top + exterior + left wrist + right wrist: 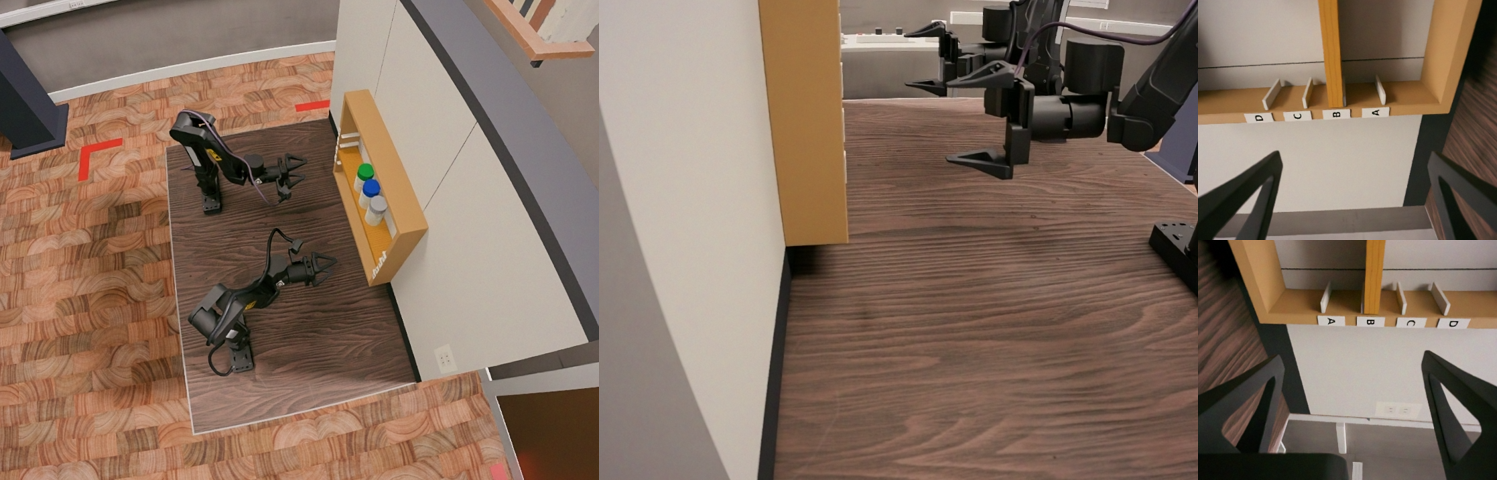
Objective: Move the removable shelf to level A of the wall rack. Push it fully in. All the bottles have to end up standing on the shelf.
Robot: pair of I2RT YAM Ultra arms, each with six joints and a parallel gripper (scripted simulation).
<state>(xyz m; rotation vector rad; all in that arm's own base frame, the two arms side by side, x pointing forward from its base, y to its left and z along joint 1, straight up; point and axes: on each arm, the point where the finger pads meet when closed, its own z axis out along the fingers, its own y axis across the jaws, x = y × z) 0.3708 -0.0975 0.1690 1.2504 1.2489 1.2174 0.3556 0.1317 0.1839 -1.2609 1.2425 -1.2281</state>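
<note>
My right hand is 170 mm short of the grey-capped bottle, 120 mm to the right of it and 70 mm below it. Also, from my right hand: orange wall rack 180 mm ahead, 190 mm to the left, 80 mm above; then blue-capped bottle 170 mm ahead, 180 mm to the left, 70 mm above; then removable shelf 180 mm ahead, 190 mm to the left, 20 mm above.
Now: left hand 170 mm short of the green-capped bottle, 140 mm to the left of it and 70 mm below it. From my left hand the other things lie so: orange wall rack (200 mm to the right, 170 mm ahead, 80 mm above); blue-capped bottle (200 mm to the right, 170 mm ahead, 70 mm above); removable shelf (200 mm to the right, 170 mm ahead, 20 mm above).
</note>
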